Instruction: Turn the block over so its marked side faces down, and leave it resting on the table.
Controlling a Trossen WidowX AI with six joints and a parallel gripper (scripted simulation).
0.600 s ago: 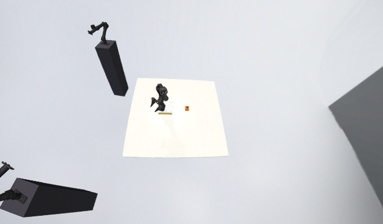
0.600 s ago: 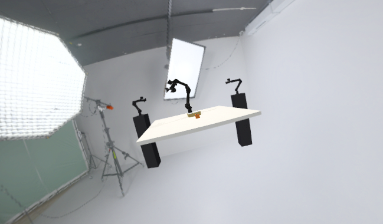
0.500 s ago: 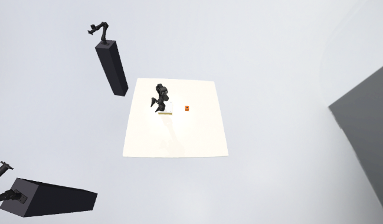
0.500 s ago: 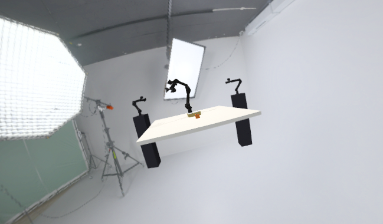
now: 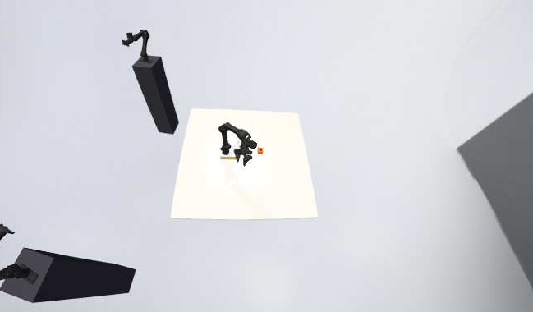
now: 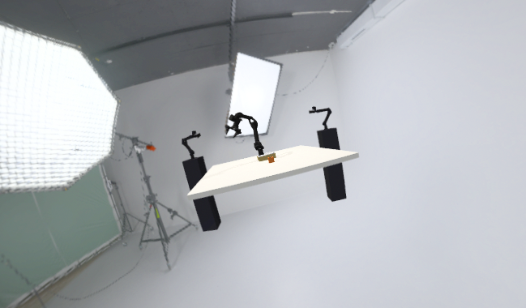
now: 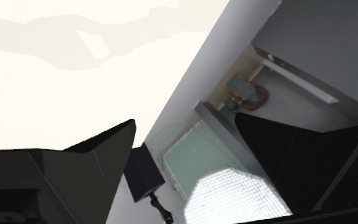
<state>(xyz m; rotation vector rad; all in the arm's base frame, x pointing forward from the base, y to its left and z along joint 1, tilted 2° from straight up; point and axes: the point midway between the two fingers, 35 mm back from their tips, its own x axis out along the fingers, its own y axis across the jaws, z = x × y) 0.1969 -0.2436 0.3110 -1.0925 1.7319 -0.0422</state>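
Now: gripper tip 380 mm to the right of the orange block, 300 mm above it and 140 mm short of it.
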